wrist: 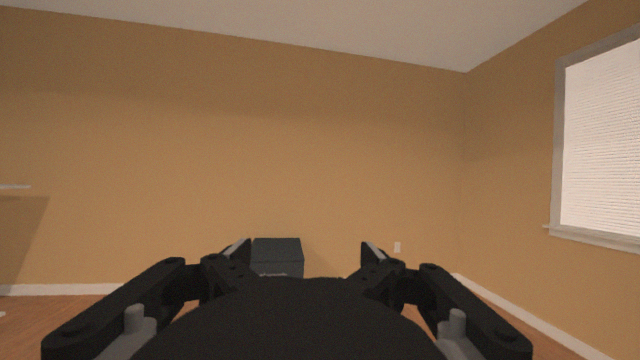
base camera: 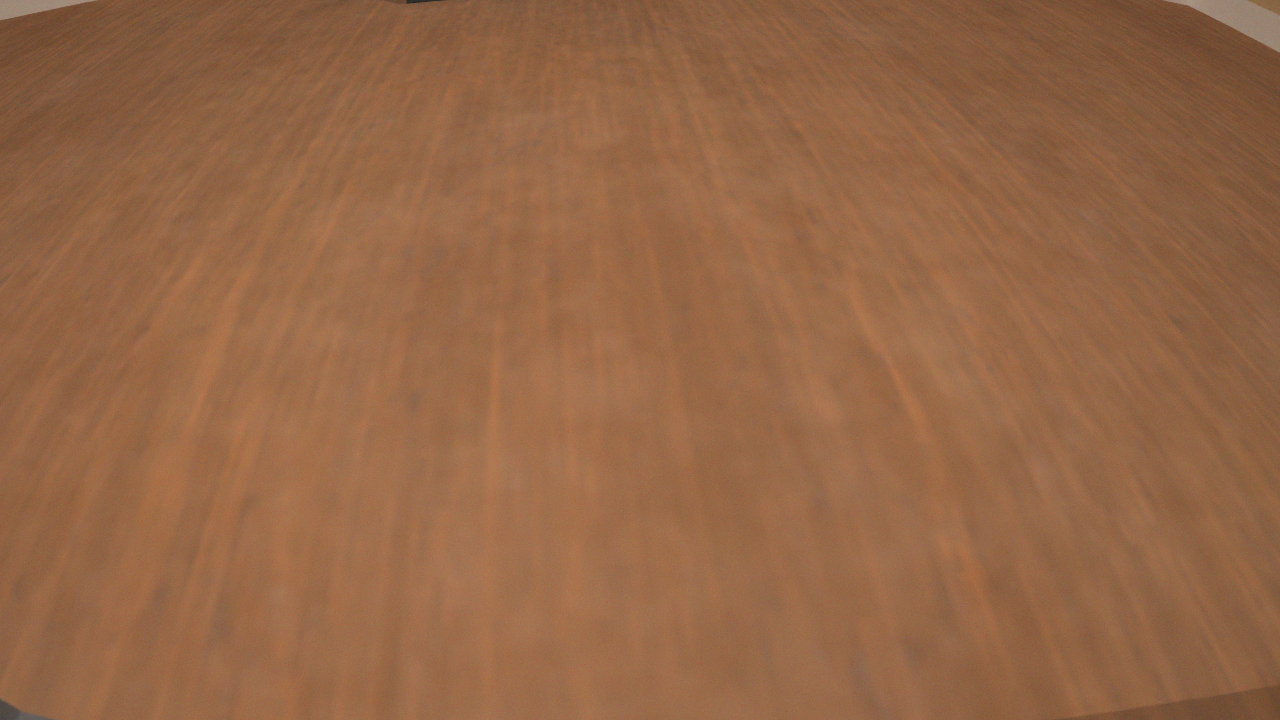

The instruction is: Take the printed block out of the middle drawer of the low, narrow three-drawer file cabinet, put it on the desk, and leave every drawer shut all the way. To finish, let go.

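Observation:
A dark grey cabinet stands against the far wall in the wrist view, low and a little left of the middle. Its top and the upper part of its front show, with a light handle partly hidden behind the gripper's body. Its lower drawers are hidden. The bottom edge of a dark thing, likely this cabinet, shows at the top edge of the base camera view. My gripper is open and empty, well short of the cabinet. The printed block does not show, and I cannot make out the desk.
Wooden floor lies ahead of the base. In the wrist view, a thin white ledge shows at the left edge, with a shadow below it. A window is on the right wall, and a white outlet is right of the cabinet.

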